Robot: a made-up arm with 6 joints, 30 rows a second.
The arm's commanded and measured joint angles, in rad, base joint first. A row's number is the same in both.
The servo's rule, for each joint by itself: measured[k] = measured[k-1] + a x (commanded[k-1-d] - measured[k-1]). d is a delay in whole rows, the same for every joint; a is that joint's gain. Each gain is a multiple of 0.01, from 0.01 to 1. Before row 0 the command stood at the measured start. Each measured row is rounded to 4 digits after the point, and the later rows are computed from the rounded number. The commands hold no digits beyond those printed.
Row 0, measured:
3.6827 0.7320 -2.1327 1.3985 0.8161 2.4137
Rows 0 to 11, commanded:
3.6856 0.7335 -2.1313 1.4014 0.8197 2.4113
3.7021 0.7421 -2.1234 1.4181 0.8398 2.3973
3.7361 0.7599 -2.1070 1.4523 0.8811 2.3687
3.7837 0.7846 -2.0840 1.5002 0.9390 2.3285
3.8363 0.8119 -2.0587 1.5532 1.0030 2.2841
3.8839 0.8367 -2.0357 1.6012 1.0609 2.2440
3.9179 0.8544 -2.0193 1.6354 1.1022 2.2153
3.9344 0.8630 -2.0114 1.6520 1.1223 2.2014
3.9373 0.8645 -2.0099 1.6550 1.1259 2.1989
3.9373 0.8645 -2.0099 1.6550 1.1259 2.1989
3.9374 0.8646 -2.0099 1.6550 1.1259 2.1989
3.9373 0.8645 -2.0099 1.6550 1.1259 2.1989
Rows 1 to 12, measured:
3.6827 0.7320 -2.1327 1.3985 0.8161 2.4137
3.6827 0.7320 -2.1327 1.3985 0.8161 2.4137
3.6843 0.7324 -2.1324 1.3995 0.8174 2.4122
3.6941 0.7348 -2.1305 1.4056 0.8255 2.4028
3.7172 0.7411 -2.1256 1.4210 0.8455 2.3813
3.7538 0.7520 -2.1169 1.4471 0.8792 2.3480
3.7992 0.7670 -2.1047 1.4821 0.9238 2.3077
3.8458 0.7844 -2.0902 1.5214 0.9732 2.2676
3.8855 0.8019 -2.0753 1.5590 1.0196 2.2347
3.9124 0.8172 -2.0619 1.5897 1.0566 2.2137
3.9261 0.8290 -2.0510 1.6112 1.0815 2.2044
3.9323 0.8379 -2.0424 1.6257 1.0975 2.2009
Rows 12 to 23, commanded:
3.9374 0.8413 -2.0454 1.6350 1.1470 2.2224
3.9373 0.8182 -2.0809 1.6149 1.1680 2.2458
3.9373 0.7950 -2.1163 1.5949 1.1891 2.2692
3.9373 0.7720 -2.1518 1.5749 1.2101 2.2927
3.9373 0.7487 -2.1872 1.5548 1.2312 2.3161
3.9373 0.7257 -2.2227 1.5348 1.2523 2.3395
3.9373 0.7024 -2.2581 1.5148 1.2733 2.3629
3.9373 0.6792 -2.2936 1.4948 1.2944 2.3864
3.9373 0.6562 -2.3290 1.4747 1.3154 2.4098
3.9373 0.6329 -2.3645 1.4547 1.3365 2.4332
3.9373 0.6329 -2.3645 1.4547 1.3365 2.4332
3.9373 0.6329 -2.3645 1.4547 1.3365 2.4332
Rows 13 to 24, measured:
3.9351 0.8446 -2.0356 1.6354 1.1077 2.1996
3.9363 0.8496 -2.0302 1.6419 1.1143 2.1992
3.9369 0.8475 -2.0334 1.6396 1.1261 2.2138
3.9371 0.8402 -2.0434 1.6314 1.1412 2.2340
3.9372 0.8289 -2.0587 1.6194 1.1584 2.2562
3.9373 0.8147 -2.0783 1.6047 1.1770 2.2792
3.9373 0.7982 -2.1012 1.5882 1.1965 2.3024
3.9373 0.7801 -2.1267 1.5706 1.2166 2.3258
3.9373 0.7607 -2.1543 1.5522 1.2370 2.3492
3.9373 0.7403 -2.1836 1.5333 1.2577 2.3726
3.9373 0.7193 -2.2141 1.5140 1.2785 2.3960
3.9373 0.6977 -2.2457 1.4944 1.2994 2.4194

